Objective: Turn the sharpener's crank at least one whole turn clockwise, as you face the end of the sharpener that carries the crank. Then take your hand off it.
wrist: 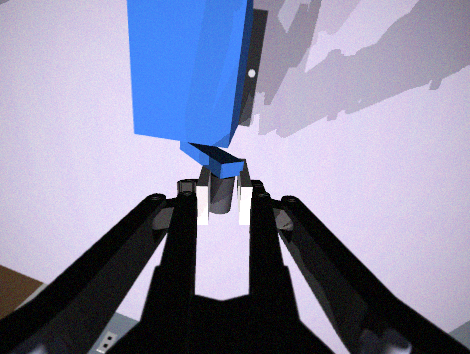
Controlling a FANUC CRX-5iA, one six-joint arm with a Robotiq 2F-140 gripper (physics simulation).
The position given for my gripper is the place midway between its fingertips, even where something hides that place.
Observation:
In view: my gripper (224, 172) and a crank (223, 166).

